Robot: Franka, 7 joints.
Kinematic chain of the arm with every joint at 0, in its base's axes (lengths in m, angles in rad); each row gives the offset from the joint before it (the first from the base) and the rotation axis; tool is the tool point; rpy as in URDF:
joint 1: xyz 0 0 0.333 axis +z
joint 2: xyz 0 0 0 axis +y
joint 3: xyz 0 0 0.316 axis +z
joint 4: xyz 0.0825 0 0 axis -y
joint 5: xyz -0.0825 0 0.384 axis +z
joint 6: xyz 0 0 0 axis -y
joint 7: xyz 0.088 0 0 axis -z
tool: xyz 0 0 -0.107 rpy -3.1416 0 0
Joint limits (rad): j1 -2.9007..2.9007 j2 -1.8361..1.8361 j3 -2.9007..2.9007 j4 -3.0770..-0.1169 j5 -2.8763..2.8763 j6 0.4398..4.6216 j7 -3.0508..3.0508
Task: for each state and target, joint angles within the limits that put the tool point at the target. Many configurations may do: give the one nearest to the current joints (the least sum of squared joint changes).
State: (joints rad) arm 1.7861 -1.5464 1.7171 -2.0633 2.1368 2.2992 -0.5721
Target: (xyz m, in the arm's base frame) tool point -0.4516 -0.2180 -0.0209
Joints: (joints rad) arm 1.7571 -1.6797 2.1333 -2.0438 2.1268 2.2186 -0.5721
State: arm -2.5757 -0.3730 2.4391 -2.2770 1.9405 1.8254 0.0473
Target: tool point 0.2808 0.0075 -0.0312
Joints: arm -2.5831 -0.9003 2.6689 -2.5437 1.9086 1.8738 0.0473
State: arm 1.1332 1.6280 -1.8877 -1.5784 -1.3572 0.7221 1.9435
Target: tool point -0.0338 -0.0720 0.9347
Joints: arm 0.9675 0.8252 -2.8355 -1.6403 -1.4208 0.9283 1.9435
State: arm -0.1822 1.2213 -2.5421 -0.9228 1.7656 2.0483 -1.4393
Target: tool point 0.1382 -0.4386 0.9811
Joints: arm -0.3924 0.9925 -2.4994 -1.1660 1.7395 2.0477 -1.4393
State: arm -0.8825 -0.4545 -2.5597 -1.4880 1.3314 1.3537 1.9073
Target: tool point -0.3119 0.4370 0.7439
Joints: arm -1.4153 -0.0637 -2.9007 -1.3869 1.2926 1.2248 1.9073
